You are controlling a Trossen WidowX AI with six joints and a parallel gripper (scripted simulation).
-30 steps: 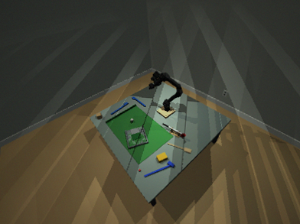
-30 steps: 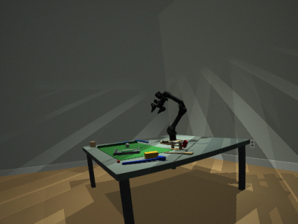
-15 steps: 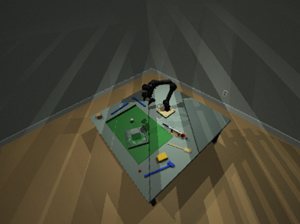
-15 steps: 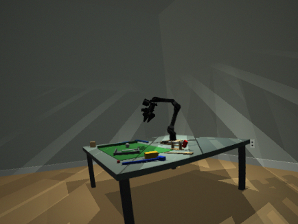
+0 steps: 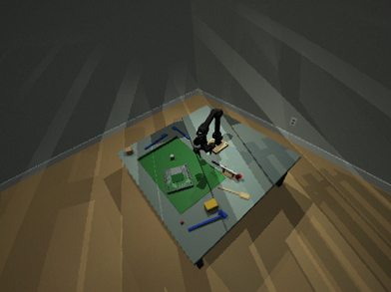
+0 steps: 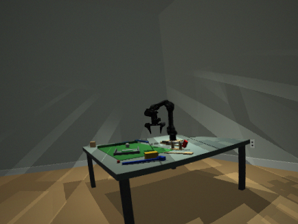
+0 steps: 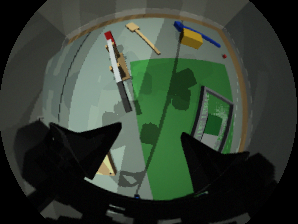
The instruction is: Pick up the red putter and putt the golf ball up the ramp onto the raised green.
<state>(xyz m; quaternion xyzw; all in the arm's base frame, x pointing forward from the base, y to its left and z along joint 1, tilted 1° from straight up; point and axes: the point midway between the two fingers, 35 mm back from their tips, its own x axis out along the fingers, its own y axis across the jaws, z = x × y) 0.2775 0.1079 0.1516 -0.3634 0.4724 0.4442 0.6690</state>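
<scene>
Right now the red putter is 18 cm to the left of my gripper tip, 8 cm below it and 7 cm behind it. Also, from my gripper tip: white golf ball 31 cm to the right, 16 cm ahead, 11 cm below; yellow block 30 cm to the left, 25 cm ahead, 12 cm below; blue hammer-like tool 36 cm to the left, 34 cm ahead, 12 cm below.
</scene>
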